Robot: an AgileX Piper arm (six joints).
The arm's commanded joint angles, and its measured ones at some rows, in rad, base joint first. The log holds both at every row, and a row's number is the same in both.
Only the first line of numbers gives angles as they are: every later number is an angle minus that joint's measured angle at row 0.
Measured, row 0: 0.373, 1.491, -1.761, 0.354, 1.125, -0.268
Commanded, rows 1 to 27: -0.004, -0.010, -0.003, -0.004, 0.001, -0.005; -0.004, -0.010, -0.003, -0.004, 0.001, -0.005; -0.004, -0.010, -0.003, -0.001, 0.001, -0.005; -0.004, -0.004, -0.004, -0.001, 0.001, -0.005; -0.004, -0.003, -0.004, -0.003, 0.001, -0.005; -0.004, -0.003, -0.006, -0.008, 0.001, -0.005; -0.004, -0.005, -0.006, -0.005, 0.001, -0.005; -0.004, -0.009, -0.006, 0.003, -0.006, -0.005; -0.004, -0.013, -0.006, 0.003, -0.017, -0.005; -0.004, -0.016, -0.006, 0.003, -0.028, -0.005; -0.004, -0.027, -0.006, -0.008, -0.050, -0.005; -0.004, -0.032, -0.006, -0.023, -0.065, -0.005; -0.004, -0.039, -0.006, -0.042, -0.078, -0.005; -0.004, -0.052, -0.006, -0.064, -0.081, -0.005; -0.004, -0.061, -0.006, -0.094, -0.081, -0.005; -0.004, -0.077, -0.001, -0.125, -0.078, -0.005; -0.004, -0.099, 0.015, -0.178, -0.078, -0.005; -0.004, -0.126, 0.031, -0.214, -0.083, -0.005; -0.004, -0.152, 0.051, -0.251, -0.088, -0.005; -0.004, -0.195, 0.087, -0.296, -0.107, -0.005; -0.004, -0.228, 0.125, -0.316, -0.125, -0.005; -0.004, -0.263, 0.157, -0.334, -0.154, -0.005; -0.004, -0.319, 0.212, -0.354, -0.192, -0.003; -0.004, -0.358, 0.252, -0.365, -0.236, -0.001; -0.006, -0.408, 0.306, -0.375, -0.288, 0.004; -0.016, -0.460, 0.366, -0.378, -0.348, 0.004; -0.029, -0.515, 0.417, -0.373, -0.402, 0.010
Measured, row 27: -0.002, -0.354, 0.251, -0.343, -0.221, 0.000
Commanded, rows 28 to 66: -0.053, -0.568, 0.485, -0.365, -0.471, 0.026; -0.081, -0.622, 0.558, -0.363, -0.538, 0.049; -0.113, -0.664, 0.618, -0.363, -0.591, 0.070; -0.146, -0.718, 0.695, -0.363, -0.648, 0.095; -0.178, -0.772, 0.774, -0.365, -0.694, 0.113; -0.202, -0.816, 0.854, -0.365, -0.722, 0.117; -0.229, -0.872, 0.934, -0.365, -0.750, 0.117; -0.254, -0.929, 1.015, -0.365, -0.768, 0.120; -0.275, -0.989, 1.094, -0.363, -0.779, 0.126; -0.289, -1.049, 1.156, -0.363, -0.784, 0.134; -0.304, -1.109, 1.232, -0.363, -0.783, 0.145; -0.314, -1.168, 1.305, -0.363, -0.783, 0.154; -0.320, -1.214, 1.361, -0.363, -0.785, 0.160; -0.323, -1.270, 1.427, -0.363, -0.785, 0.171; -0.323, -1.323, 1.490, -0.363, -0.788, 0.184; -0.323, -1.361, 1.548, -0.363, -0.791, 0.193; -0.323, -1.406, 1.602, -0.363, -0.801, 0.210; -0.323, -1.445, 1.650, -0.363, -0.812, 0.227; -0.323, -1.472, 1.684, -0.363, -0.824, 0.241; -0.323, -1.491, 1.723, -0.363, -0.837, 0.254; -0.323, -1.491, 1.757, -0.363, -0.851, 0.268; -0.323, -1.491, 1.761, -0.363, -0.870, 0.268; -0.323, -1.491, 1.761, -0.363, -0.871, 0.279; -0.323, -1.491, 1.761, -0.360, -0.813, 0.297; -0.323, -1.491, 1.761, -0.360, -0.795, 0.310; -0.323, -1.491, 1.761, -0.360, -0.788, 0.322; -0.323, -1.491, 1.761, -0.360, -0.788, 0.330; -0.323, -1.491, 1.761, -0.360, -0.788, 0.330; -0.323, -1.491, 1.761, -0.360, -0.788, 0.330; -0.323, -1.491, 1.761, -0.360, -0.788, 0.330; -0.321, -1.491, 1.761, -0.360, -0.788, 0.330; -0.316, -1.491, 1.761, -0.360, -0.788, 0.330; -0.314, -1.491, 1.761, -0.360, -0.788, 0.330; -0.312, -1.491, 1.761, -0.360, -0.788, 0.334; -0.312, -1.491, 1.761, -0.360, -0.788, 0.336; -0.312, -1.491, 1.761, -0.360, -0.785, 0.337; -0.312, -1.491, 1.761, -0.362, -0.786, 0.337; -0.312, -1.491, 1.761, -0.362, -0.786, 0.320; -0.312, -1.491, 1.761, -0.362, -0.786, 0.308
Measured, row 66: -0.313, -1.487, 1.757, -0.354, -0.786, 0.332
